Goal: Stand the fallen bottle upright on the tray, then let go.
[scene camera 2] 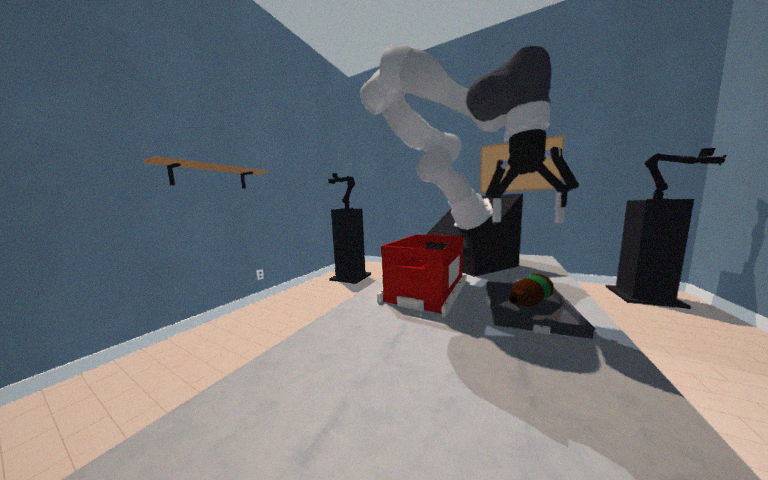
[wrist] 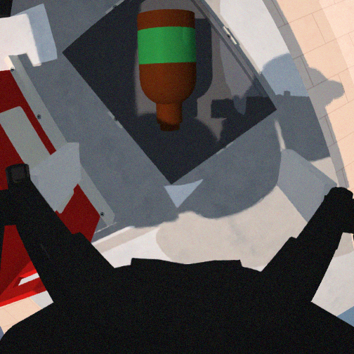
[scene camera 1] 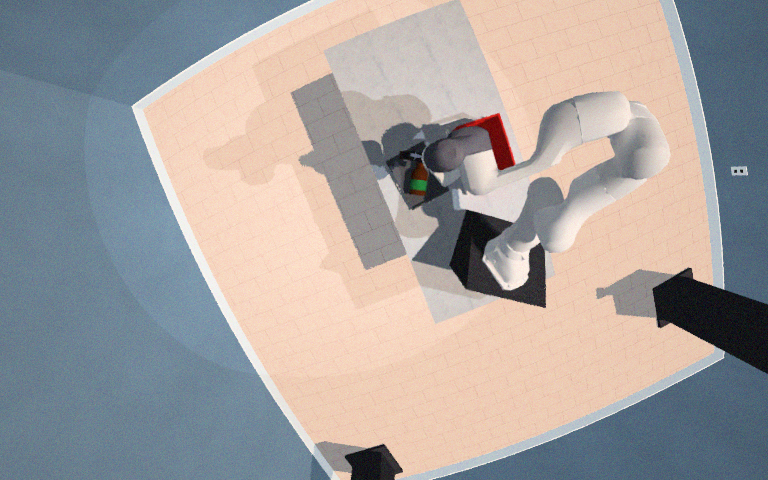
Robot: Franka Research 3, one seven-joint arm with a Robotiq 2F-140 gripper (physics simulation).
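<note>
The brown bottle (scene camera 1: pixel 418 182) (scene camera 2: pixel 531 289) (wrist: pixel 167 80) with a green band lies on its side on the dark tray (scene camera 2: pixel 572 328) (wrist: pixel 105 75). Its neck points away from the robot's base, and towards the lower edge of the wrist view. My gripper (scene camera 2: pixel 527 208) (wrist: pixel 180 163) is open and empty. It points down and hangs well above the tray, apart from the bottle. In the wrist view the bottle lies above the gap between the fingers. In scene camera 1 the arm hides part of the gripper.
A red crate (scene camera 1: pixel 502 138) (scene camera 2: pixel 419 283) (wrist: pixel 85 215) stands beside the tray, with its walls rising higher than the tray's rim. The black sloped robot base (scene camera 1: pixel 532 288) (scene camera 2: pixel 498 243) stands behind them in scene camera 2. Two black pedestals (scene camera 2: pixel 347 243) (scene camera 2: pixel 654 249) stand farther off.
</note>
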